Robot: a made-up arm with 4 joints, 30 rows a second.
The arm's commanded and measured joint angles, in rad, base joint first. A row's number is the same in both.
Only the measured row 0 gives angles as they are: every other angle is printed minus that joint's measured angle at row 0.
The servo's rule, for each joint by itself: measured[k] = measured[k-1] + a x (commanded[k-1-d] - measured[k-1]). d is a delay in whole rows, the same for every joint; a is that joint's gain. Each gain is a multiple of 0.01, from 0.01 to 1. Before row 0 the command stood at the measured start. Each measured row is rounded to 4 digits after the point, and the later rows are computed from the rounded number. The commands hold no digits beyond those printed.
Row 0, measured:
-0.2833, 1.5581, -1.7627, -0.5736
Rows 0 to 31, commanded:
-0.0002, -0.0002, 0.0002, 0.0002
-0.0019, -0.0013, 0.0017, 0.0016
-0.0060, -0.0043, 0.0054, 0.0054
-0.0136, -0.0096, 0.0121, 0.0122
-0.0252, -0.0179, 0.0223, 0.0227
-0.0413, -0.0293, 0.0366, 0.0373
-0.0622, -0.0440, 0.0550, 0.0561
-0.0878, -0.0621, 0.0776, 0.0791
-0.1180, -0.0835, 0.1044, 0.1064
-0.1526, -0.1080, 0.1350, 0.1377
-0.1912, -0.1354, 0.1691, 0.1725
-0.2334, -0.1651, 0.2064, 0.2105
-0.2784, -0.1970, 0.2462, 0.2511
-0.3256, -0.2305, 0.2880, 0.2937
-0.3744, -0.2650, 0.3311, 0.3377
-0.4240, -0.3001, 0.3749, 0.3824
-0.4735, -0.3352, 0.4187, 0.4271
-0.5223, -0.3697, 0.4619, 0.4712
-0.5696, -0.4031, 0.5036, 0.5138
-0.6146, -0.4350, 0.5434, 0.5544
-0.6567, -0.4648, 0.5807, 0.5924
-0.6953, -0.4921, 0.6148, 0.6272
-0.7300, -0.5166, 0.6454, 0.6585
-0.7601, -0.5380, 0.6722, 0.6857
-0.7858, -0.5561, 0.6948, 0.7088
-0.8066, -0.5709, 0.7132, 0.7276
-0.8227, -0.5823, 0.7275, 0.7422
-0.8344, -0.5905, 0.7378, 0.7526
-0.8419, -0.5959, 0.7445, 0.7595
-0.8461, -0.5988, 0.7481, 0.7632
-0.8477, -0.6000, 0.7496, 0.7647
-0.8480, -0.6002, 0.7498, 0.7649
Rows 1 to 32, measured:
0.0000, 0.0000, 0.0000, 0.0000
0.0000, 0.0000, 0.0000, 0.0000
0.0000, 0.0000, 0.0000, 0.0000
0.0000, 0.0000, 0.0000, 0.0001
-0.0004, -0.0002, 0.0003, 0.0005
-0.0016, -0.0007, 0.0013, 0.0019
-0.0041, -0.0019, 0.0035, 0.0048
-0.0085, -0.0040, 0.0073, 0.0098
-0.0154, -0.0073, 0.0132, 0.0175
-0.0252, -0.0121, 0.0216, 0.0283
-0.0383, -0.0186, 0.0328, 0.0425
-0.0550, -0.0270, 0.0471, 0.0604
-0.0755, -0.0375, 0.0647, 0.0820
-0.0998, -0.0502, 0.0856, 0.1073
-0.1279, -0.0651, 0.1098, 0.1362
-0.1595, -0.0822, 0.1371, 0.1684
-0.1944, -0.1015, 0.1673, 0.2035
-0.2322, -0.1228, 0.2001, 0.2411
-0.2725, -0.1458, 0.2351, 0.2807
-0.3147, -0.1704, 0.2718, 0.3217
-0.3583, -0.1963, 0.3098, 0.3636
-0.4027, -0.2232, 0.3486, 0.4057
-0.4472, -0.2507, 0.3876, 0.4473
-0.4912, -0.2785, 0.4262, 0.4879
-0.5341, -0.3063, 0.4639, 0.5269
-0.5752, -0.3336, 0.5002, 0.5637
-0.6140, -0.3602, 0.5346, 0.5979
-0.6501, -0.3857, 0.5666, 0.6290
-0.6830, -0.4098, 0.5959, 0.6566
-0.7123, -0.4322, 0.6222, 0.6806
-0.7379, -0.4528, 0.6453, 0.7008
-0.7597, -0.4714, 0.6651, 0.7172
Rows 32 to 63, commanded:
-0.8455, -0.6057, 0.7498, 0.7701
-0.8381, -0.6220, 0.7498, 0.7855
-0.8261, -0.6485, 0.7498, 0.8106
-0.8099, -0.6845, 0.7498, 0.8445
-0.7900, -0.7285, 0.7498, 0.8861
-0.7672, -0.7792, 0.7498, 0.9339
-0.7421, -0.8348, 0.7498, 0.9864
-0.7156, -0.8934, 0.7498, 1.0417
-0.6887, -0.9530, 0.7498, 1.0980
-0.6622, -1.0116, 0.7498, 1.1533
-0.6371, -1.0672, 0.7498, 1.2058
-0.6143, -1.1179, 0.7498, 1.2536
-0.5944, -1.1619, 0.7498, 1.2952
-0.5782, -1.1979, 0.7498, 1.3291
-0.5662, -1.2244, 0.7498, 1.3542
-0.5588, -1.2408, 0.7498, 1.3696
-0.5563, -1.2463, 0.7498, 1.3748
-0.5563, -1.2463, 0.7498, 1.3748
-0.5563, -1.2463, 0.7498, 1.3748
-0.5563, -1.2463, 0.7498, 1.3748
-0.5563, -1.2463, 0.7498, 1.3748
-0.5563, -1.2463, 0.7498, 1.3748
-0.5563, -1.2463, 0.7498, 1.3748
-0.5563, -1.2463, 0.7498, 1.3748
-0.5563, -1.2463, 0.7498, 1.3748
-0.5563, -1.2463, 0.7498, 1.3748
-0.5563, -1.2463, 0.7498, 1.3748
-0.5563, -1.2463, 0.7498, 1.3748
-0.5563, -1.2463, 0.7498, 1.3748
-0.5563, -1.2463, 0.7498, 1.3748
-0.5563, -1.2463, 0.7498, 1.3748
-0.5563, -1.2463, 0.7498, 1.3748
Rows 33 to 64, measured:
-0.7778, -0.4880, 0.6817, 0.7301
-0.7925, -0.5026, 0.6953, 0.7398
-0.8042, -0.5153, 0.7062, 0.7468
-0.8129, -0.5271, 0.7149, 0.7533
-0.8182, -0.5394, 0.7219, 0.7623
-0.8199, -0.5536, 0.7275, 0.7758
-0.8178, -0.5706, 0.7320, 0.7950
-0.8120, -0.5911, 0.7356, 0.8205
-0.8026, -0.6156, 0.7384, 0.8523
-0.7899, -0.6441, 0.7407, 0.8898
-0.7743, -0.6765, 0.7425, 0.9323
-0.7563, -0.7124, 0.7440, 0.9787
-0.7365, -0.7513, 0.7452, 1.0276
-0.7156, -0.7924, 0.7461, 1.0775
-0.6943, -0.8347, 0.7468, 1.1268
-0.6733, -0.8772, 0.7474, 1.1740
-0.6533, -0.9189, 0.7479, 1.2174
-0.6350, -0.9586, 0.7483, 1.2557
-0.6190, -0.9953, 0.7486, 1.2876
-0.6058, -1.0279, 0.7488, 1.3120
-0.5954, -1.0563, 0.7490, 1.3296
-0.5872, -1.0810, 0.7492, 1.3423
-0.5807, -1.1025, 0.7493, 1.3514
-0.5756, -1.1212, 0.7494, 1.3580
-0.5715, -1.1375, 0.7495, 1.3627
-0.5683, -1.1516, 0.7496, 1.3661
-0.5658, -1.1639, 0.7496, 1.3685
-0.5638, -1.1746, 0.7496, 1.3703
-0.5622, -1.1839, 0.7496, 1.3716
-0.5610, -1.1920, 0.7496, 1.3725
-0.5600, -1.1991, 0.7496, 1.3731
-0.5592, -1.2052, 0.7496, 1.3736

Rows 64 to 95, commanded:
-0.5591, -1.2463, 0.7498, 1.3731
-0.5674, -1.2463, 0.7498, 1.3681
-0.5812, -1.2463, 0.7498, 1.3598
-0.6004, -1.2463, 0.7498, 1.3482
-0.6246, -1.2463, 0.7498, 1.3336
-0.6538, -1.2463, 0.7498, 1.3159
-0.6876, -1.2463, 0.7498, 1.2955
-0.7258, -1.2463, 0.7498, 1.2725
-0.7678, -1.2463, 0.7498, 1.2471
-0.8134, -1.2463, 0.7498, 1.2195
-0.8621, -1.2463, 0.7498, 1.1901
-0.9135, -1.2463, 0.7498, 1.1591
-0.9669, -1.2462, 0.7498, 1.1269
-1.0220, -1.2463, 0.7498, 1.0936
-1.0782, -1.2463, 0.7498, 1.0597
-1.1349, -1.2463, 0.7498, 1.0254
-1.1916, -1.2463, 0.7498, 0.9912
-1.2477, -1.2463, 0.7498, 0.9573
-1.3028, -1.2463, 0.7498, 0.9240
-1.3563, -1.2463, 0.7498, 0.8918
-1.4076, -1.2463, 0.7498, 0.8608
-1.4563, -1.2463, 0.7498, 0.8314
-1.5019, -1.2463, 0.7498, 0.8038
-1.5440, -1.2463, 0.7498, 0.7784
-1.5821, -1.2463, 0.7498, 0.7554
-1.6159, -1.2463, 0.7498, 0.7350
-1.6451, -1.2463, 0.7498, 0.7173
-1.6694, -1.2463, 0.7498, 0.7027
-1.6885, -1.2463, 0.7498, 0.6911
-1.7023, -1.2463, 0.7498, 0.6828
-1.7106, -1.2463, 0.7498, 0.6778
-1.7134, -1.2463, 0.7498, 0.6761
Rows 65 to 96, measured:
-0.5586, -1.2105, 0.7496, 1.3739
-0.5581, -1.2152, 0.7496, 1.3742
-0.5577, -1.2192, 0.7496, 1.3744
-0.5580, -1.2227, 0.7496, 1.3740
-0.5600, -1.2258, 0.7496, 1.3723
-0.5645, -1.2285, 0.7496, 1.3688
-0.5720, -1.2308, 0.7496, 1.3630
-0.5830, -1.2328, 0.7496, 1.3548
-0.5979, -1.2346, 0.7496, 1.3439
-0.6167, -1.2361, 0.7496, 1.3303
-0.6396, -1.2374, 0.7496, 1.3141
-0.6665, -1.2386, 0.7496, 1.2953
-0.6973, -1.2396, 0.7496, 1.2741
-0.7319, -1.2405, 0.7496, 1.2506
-0.7700, -1.2413, 0.7496, 1.2250
-0.8113, -1.2419, 0.7496, 1.1975
-0.8555, -1.2425, 0.7496, 1.1684
-0.9023, -1.2430, 0.7496, 1.1380
-0.9511, -1.2434, 0.7496, 1.1065
-1.0016, -1.2438, 0.7496, 1.0742
-1.0533, -1.2441, 0.7496, 1.0415
-1.1057, -1.2444, 0.7496, 1.0086
-1.1583, -1.2446, 0.7496, 0.9759
-1.2107, -1.2448, 0.7496, 0.9437
-1.2623, -1.2450, 0.7496, 0.9123
-1.3126, -1.2452, 0.7496, 0.8819
-1.3612, -1.2453, 0.7496, 0.8529
-1.4076, -1.2454, 0.7496, 0.8256
-1.4513, -1.2455, 0.7496, 0.8002
-1.4920, -1.2456, 0.7496, 0.7770
-1.5293, -1.2457, 0.7496, 0.7562
-1.5627, -1.2458, 0.7496, 0.7380

